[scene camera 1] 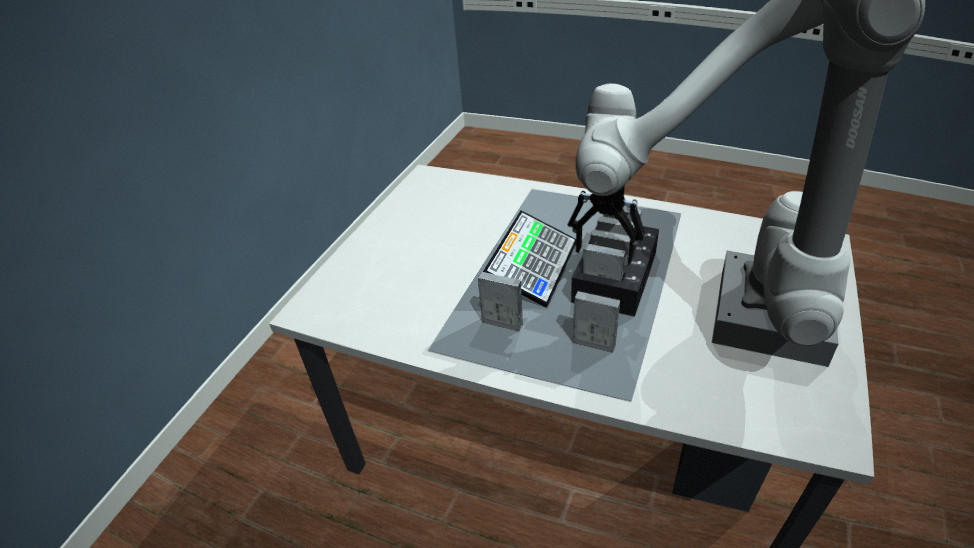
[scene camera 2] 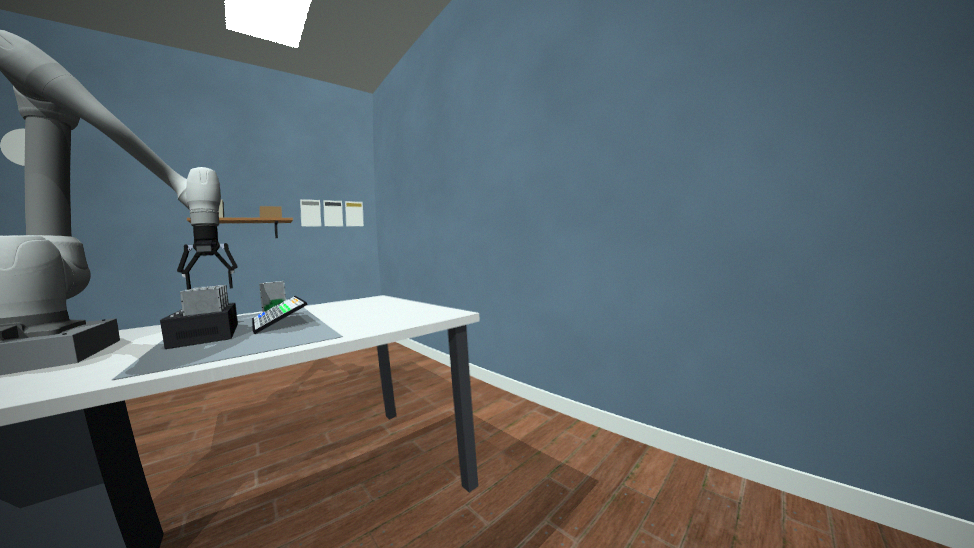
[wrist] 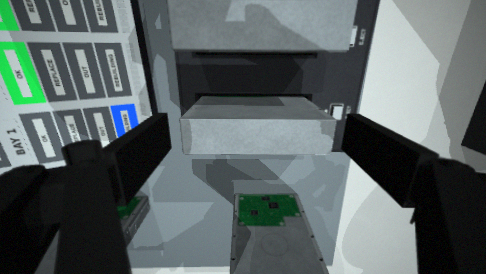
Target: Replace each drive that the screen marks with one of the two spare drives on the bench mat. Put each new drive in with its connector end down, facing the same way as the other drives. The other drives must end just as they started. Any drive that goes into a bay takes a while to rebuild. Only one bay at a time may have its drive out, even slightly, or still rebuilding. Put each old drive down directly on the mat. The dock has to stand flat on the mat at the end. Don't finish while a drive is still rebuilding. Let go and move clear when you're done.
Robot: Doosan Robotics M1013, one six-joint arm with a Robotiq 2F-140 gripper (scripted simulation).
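Visible: a grey mat and my gripper.
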